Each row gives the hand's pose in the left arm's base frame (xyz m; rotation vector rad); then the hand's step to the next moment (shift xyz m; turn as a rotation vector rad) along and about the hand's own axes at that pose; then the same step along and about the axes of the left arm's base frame.
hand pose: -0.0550 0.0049 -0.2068 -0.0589 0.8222 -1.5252
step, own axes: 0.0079 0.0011 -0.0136 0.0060 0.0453 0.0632
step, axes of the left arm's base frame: -0.0072 -0.0008 -0.0140 0.0693 -0.0294 0.0205
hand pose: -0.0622 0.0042 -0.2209 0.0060 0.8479 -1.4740
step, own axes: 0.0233 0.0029 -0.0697 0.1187 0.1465 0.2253
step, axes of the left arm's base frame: -0.0347 0.0147 -0.0631 0.2215 -0.1904 0.0319
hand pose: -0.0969 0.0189 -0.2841 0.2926 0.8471 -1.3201
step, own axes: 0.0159 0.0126 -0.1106 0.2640 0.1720 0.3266
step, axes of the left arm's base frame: -0.0297 0.0618 -0.0891 0.2845 -0.3535 -0.0060
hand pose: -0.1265 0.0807 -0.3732 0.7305 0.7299 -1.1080
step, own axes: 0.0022 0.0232 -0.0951 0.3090 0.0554 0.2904
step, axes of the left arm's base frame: 0.0086 0.0827 -0.0517 0.1808 -0.3791 -0.0803
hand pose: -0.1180 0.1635 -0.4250 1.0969 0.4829 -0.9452
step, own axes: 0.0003 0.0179 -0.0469 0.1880 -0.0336 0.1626
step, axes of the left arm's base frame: 0.0202 0.0448 -0.0100 0.0553 -0.2273 -0.0904
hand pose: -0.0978 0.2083 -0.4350 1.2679 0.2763 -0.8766
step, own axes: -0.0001 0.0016 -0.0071 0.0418 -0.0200 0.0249
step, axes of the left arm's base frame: 0.0030 0.0065 -0.0010 0.0066 -0.0408 -0.0326
